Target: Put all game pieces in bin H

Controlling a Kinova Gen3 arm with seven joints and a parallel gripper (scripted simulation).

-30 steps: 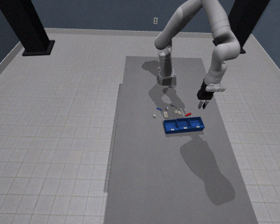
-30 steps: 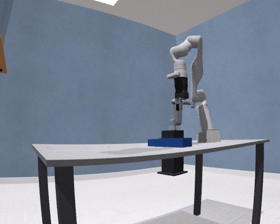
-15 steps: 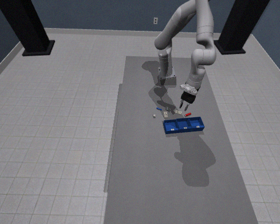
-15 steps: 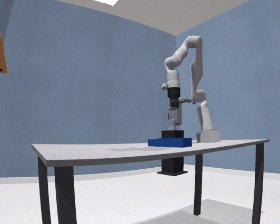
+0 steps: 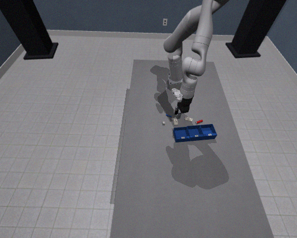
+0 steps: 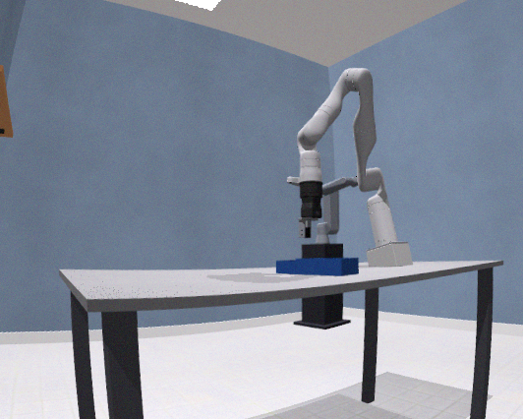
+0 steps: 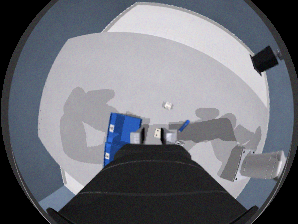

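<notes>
Right now the die is 12 cm below my hand, 7 cm to the right of it and 3 cm behind it. From my hand the other things lie so: blue piece: 12 cm below, 9 cm behind, 2 cm to the right; then blue three-compartment bin: 11 cm to the left, 11 cm below, 8 cm ahead; then grey-white piece: 12 cm below, 8 cm behind, 3 cm to the left.
</notes>
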